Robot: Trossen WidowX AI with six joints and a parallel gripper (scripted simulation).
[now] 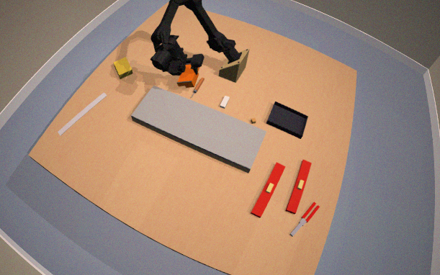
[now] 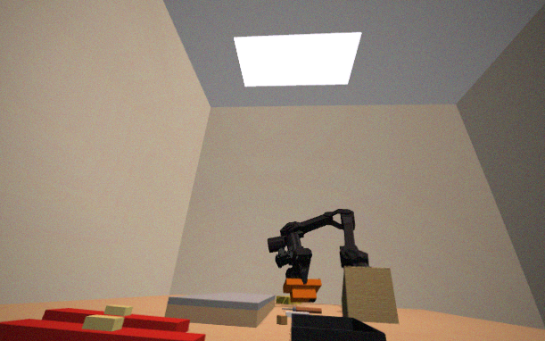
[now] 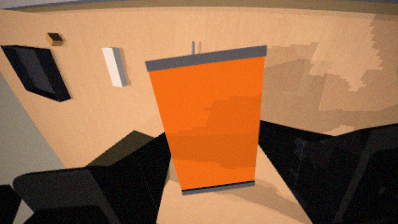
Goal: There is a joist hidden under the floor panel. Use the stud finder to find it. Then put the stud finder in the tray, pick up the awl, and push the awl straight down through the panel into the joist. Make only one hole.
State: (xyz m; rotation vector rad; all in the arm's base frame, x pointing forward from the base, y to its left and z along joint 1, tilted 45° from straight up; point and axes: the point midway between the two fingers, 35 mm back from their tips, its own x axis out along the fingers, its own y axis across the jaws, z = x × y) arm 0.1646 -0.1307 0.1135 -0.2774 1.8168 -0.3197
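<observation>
Right now the orange stud finder is 2 cm below my gripper tip, 1 cm to the left of it and 1 cm behind it. Also, from my gripper tip: white block 18 cm to the left, 6 cm below, 4 cm ahead; square indicator 4 cm below, 3 cm behind, 1 cm to the left; awl 6 cm below, 4 cm to the left, 2 cm ahead.
</observation>
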